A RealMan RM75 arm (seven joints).
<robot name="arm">
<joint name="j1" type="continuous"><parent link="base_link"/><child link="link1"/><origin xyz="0 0 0.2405"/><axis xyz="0 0 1"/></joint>
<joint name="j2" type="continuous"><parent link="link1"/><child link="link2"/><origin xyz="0 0 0" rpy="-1.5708 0 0"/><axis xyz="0 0 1"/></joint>
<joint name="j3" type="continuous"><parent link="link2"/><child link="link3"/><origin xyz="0 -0.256 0" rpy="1.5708 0 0"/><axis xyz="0 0 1"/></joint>
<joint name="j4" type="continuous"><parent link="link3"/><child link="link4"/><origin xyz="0 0 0" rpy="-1.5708 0 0"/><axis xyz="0 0 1"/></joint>
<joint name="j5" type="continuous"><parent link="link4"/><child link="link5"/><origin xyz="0 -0.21 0" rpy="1.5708 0 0"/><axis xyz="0 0 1"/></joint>
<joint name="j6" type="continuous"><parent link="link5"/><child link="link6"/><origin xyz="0 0 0" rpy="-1.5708 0 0"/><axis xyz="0 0 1"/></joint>
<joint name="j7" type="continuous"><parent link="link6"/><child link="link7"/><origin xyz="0 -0.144 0" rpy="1.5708 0 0"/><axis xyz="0 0 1"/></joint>
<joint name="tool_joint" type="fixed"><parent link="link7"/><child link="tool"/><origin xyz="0 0 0"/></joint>
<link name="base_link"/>
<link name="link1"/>
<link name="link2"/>
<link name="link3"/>
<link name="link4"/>
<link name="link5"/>
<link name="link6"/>
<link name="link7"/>
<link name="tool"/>
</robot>
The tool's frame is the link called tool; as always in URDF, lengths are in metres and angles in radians. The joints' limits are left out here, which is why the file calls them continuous.
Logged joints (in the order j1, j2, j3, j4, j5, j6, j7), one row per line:
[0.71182 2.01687 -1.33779 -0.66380 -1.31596 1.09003 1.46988]
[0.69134 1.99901 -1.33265 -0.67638 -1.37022 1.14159 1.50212]
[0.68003 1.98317 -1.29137 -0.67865 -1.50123 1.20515 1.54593]
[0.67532 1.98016 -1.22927 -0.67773 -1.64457 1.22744 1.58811]
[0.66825 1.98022 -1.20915 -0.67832 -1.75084 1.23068 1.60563]
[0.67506 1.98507 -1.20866 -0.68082 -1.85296 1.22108 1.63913]
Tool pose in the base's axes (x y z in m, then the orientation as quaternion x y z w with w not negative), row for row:
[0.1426 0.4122 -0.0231 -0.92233 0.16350 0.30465 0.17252]
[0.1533 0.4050 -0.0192 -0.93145 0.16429 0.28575 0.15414]
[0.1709 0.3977 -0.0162 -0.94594 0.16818 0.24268 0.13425]
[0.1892 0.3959 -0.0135 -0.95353 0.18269 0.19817 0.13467]
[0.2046 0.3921 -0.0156 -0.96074 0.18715 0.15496 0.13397]
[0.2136 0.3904 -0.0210 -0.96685 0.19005 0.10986 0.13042]
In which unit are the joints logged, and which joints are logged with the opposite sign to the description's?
The joints are logged in radians. Opposite sign: j6.
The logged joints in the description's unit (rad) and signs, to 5 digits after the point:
[0.71182 2.01687 -1.33779 -0.66380 -1.31596 -1.09003 1.46988]
[0.69134 1.99901 -1.33265 -0.67638 -1.37022 -1.14159 1.50212]
[0.68003 1.98317 -1.29137 -0.67865 -1.50123 -1.20515 1.54593]
[0.67532 1.98016 -1.22927 -0.67773 -1.64457 -1.22744 1.58811]
[0.66825 1.98022 -1.20915 -0.67832 -1.75084 -1.23068 1.60563]
[0.67506 1.98507 -1.20866 -0.68082 -1.85296 -1.22108 1.63913]

